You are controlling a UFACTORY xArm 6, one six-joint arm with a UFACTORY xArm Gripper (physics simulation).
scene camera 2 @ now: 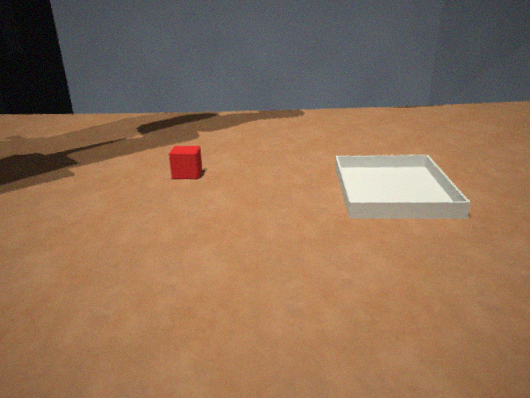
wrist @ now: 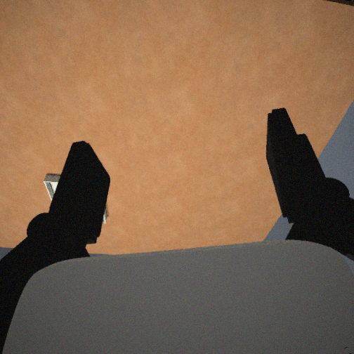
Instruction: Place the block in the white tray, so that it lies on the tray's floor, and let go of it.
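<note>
A red block (scene camera 2: 186, 163) sits upright on the table at the left in the scene view, apart from the tray. The white tray (scene camera 2: 409, 210) stands on the table at the right; its floor shows and holds no block. In the wrist view a corner of the tray (wrist: 51, 177) shows behind the left finger, which hides most of it. My gripper (wrist: 179, 146) is open, with its two black fingers wide apart and nothing between them, above the table. The gripper does not show in the scene view, and the block does not show in the wrist view.
The brown table (scene camera 2: 265, 290) (wrist: 185, 75) carries long dark shadows at the back left in the scene view. A black shape (scene camera 2: 30, 60) stands at the upper left, beyond the table's back edge. A grey-blue wall is behind the table.
</note>
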